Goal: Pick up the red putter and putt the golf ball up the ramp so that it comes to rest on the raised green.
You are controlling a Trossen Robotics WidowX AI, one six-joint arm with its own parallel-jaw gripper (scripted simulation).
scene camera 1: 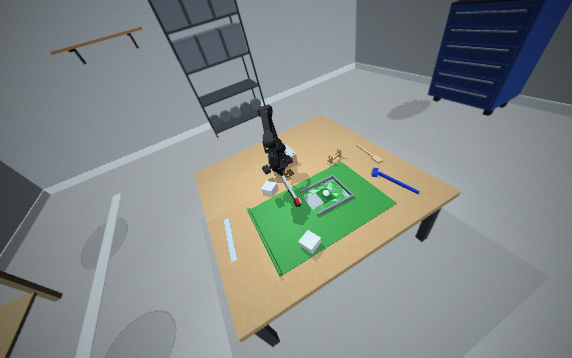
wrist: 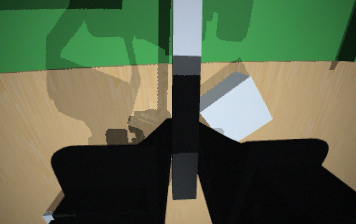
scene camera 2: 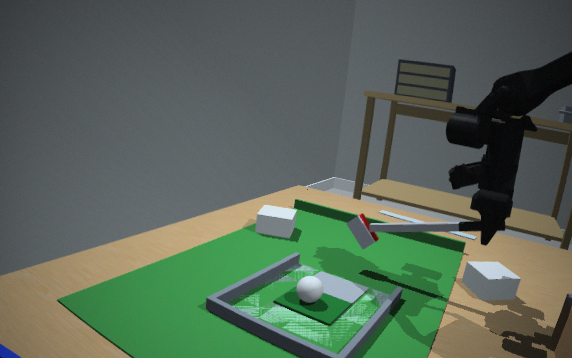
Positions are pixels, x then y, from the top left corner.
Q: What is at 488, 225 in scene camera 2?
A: My gripper.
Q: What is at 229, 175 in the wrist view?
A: My gripper.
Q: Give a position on a white block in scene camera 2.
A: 488, 280
